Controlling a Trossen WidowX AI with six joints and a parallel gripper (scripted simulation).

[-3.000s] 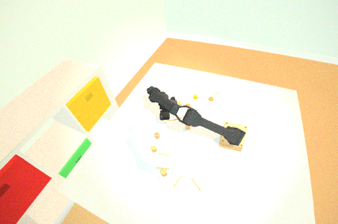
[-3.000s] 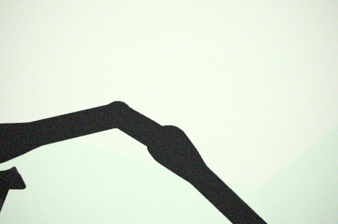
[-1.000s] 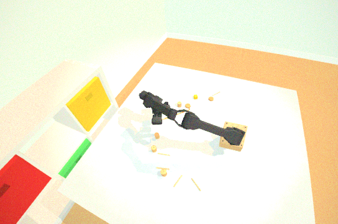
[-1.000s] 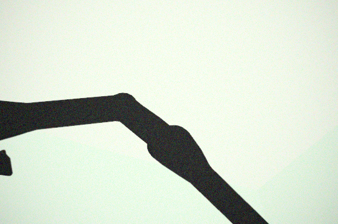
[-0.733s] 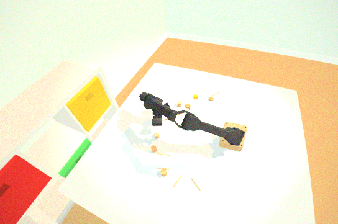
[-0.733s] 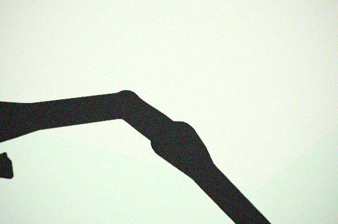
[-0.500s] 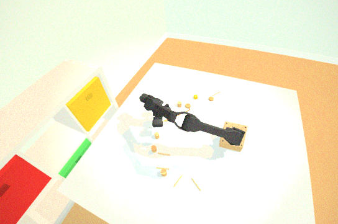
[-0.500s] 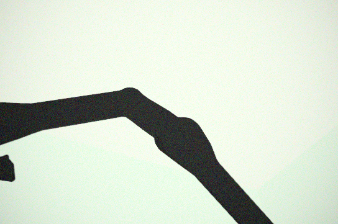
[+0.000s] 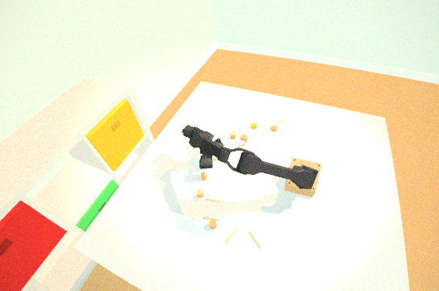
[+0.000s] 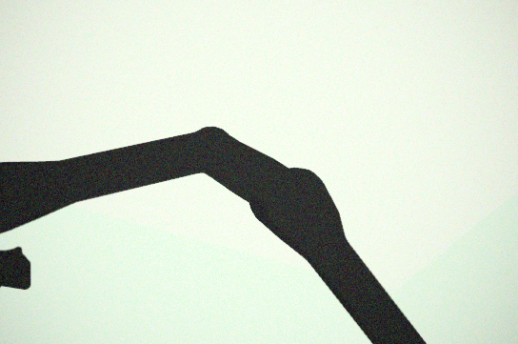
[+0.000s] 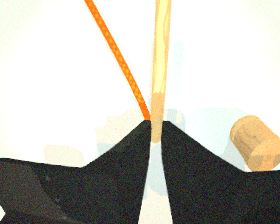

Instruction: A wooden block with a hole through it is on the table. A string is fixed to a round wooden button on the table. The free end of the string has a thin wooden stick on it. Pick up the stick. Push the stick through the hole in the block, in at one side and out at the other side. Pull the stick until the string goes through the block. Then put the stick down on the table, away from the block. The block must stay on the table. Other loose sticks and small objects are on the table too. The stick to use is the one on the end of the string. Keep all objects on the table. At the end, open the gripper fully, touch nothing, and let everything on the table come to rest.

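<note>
The square wooden block lies 18 cm behind my gripper tip, 6 cm to the right of it and 2 cm below it. From my gripper tip the other things lie so: thin wooden stick: 1 cm behind, 1 cm to the right; round wooden button: 11 cm behind, 24 cm to the right, 3 cm below; yellow piece: 13 cm behind, 35 cm to the right, 2 cm below.
</note>
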